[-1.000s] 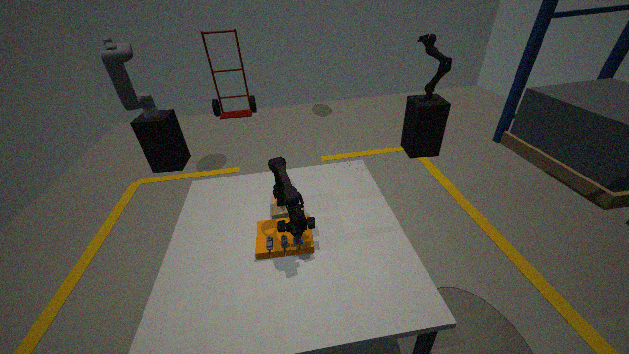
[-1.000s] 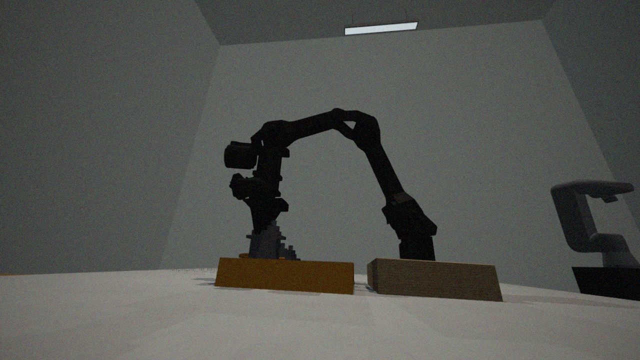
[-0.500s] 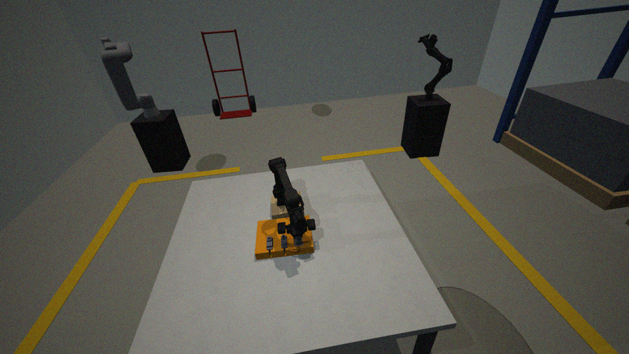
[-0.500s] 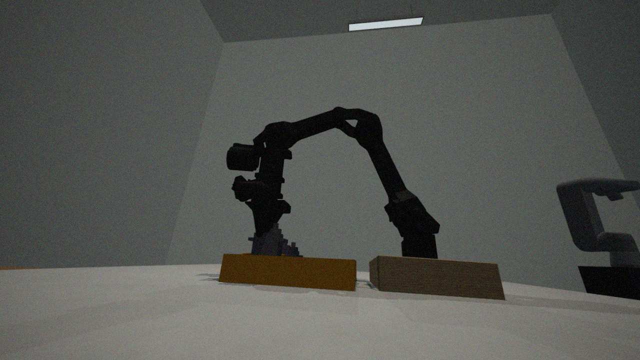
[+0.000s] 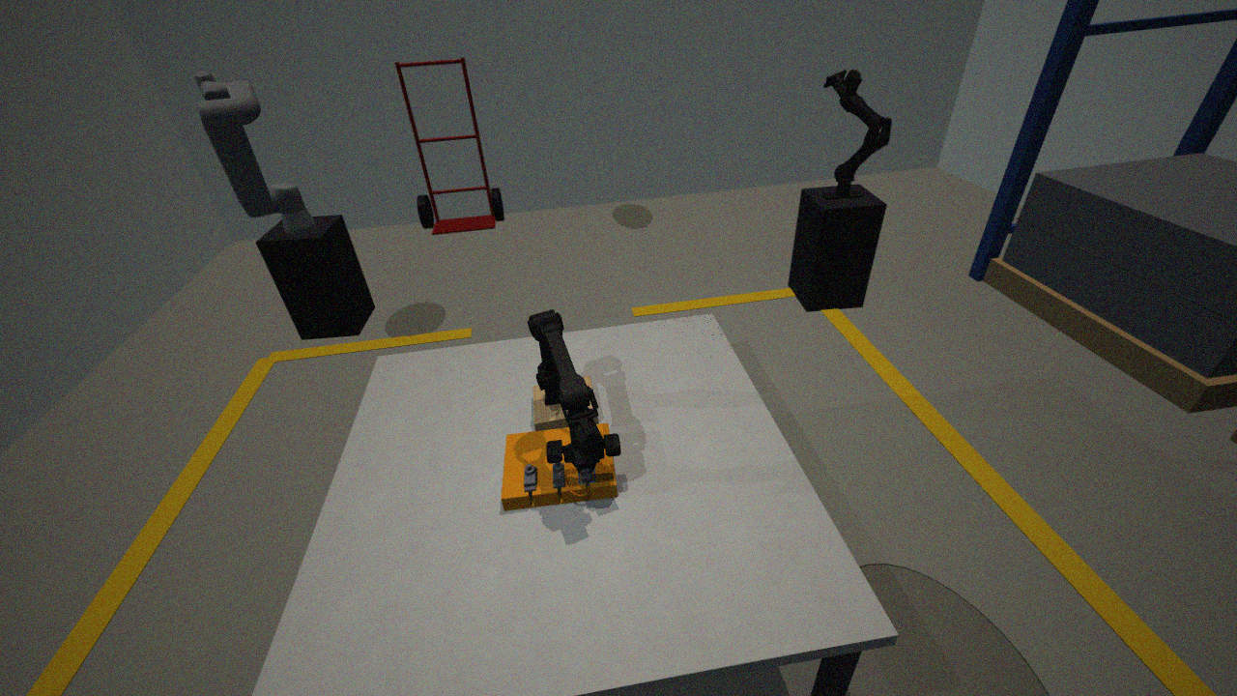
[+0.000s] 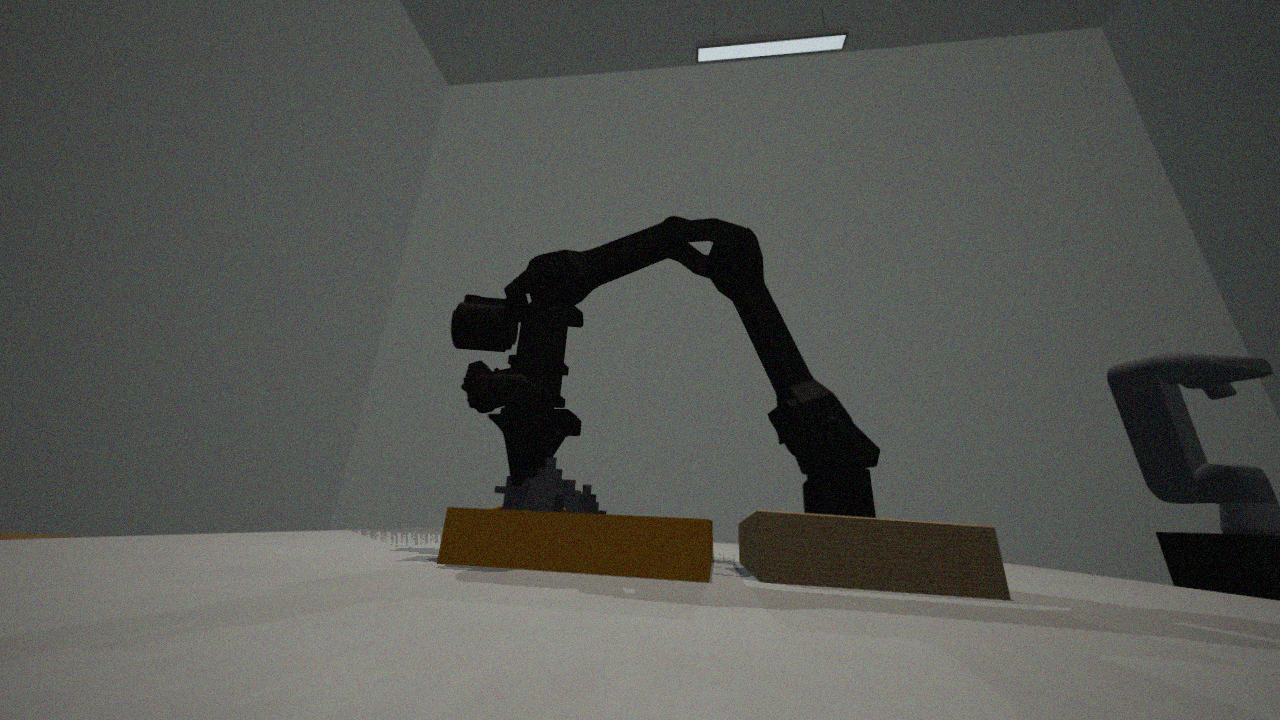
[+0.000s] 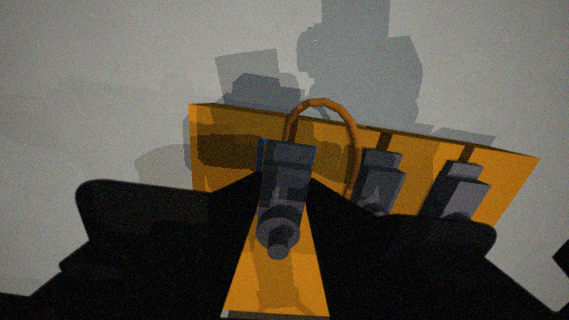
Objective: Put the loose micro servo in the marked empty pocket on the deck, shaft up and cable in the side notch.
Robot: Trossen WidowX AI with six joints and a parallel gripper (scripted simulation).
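Now: the orange deck 12 cm behind my gripper tip, 8 cm to the right of it and 5 cm below it.
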